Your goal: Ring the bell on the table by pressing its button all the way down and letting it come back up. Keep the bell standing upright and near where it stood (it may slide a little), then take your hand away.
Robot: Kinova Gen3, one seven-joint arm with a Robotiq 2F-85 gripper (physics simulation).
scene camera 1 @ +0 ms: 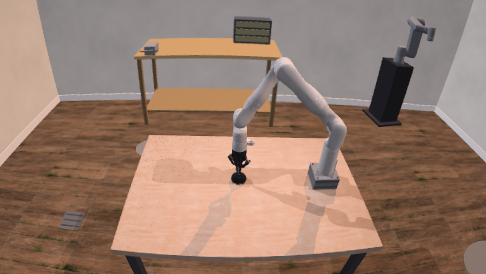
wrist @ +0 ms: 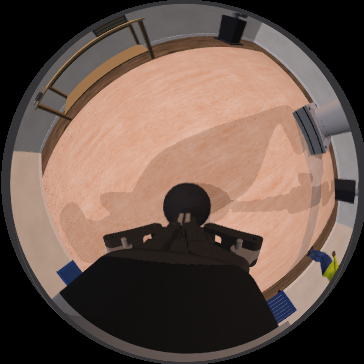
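Pixels of known places: gripper, fingertip midpoint: (scene camera 1: 238,171) (wrist: 184,219); arm's base, origin of the base link: (scene camera 1: 325,170) (wrist: 320,122).
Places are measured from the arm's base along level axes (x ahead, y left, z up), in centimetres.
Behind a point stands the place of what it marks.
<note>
The black, round bell (scene camera 1: 238,178) {y -7.1, x 48.1, z -4.2 cm} (wrist: 186,199) {y -11.2, x 46.0, z -3.5 cm} stands upright near the middle of the wooden table (scene camera 1: 170,220) {y 14.0, x 86.2, z -7.7 cm} (wrist: 200,75) {y -30.7, x 24.7, z -7.7 cm}. My gripper (scene camera 1: 239,172) {y -9.5, x 47.7, z -1.5 cm} (wrist: 184,219) {y -9.5, x 47.7, z -1.5 cm} is shut, with nothing between its fingers, and points down right over the bell. In the wrist view its fingertips overlap the near part of the bell's dark top. The fingertips hide the bell's button, so I cannot tell whether it is pressed down or whether the tips touch it.
The arm's grey base (scene camera 1: 324,176) {y 4.7, x 2.7, z 0.1 cm} (wrist: 310,131) {y -0.9, x 7.4, z -3.7 cm} is bolted to the table right of the bell. Behind the table stands a wooden workbench (scene camera 1: 200,48) with a drawer cabinet (scene camera 1: 252,30) on it. A black pedestal (scene camera 1: 390,90) (wrist: 232,29) with another arm stands at the back right.
</note>
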